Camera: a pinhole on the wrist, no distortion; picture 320 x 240 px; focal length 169.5 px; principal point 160.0 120.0 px. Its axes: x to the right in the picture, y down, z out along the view. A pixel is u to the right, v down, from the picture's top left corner.
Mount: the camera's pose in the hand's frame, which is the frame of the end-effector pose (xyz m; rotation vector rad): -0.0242 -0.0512 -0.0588 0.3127 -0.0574 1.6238
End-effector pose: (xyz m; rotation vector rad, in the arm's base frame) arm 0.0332 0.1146 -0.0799 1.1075 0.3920 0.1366
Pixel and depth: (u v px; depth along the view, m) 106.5 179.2 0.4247
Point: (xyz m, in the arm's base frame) 0.0490 -0.3291 -0.1836
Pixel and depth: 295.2 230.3 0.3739
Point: -0.0016 -0.2333 0.2485
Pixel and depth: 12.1 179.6 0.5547
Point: 0.0274 -0.5399 -0.4945
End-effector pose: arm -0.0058 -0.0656 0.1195 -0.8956 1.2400 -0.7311
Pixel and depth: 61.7 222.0 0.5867
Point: 0.4177 -0.0202 0.7586
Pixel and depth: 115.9 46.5 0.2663
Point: 0.1813 -0.2367 0.2174
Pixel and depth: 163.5 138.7 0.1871
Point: 0.1148 -0.0763 0.2167
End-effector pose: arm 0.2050 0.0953 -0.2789 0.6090 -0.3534 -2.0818
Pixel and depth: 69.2 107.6 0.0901
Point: 0.1148 0.1603 -0.3208
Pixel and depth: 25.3 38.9 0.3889
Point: -0.3172 0.1308 -0.3656
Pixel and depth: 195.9 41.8 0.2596
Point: 0.0089 0.0111 -0.1840
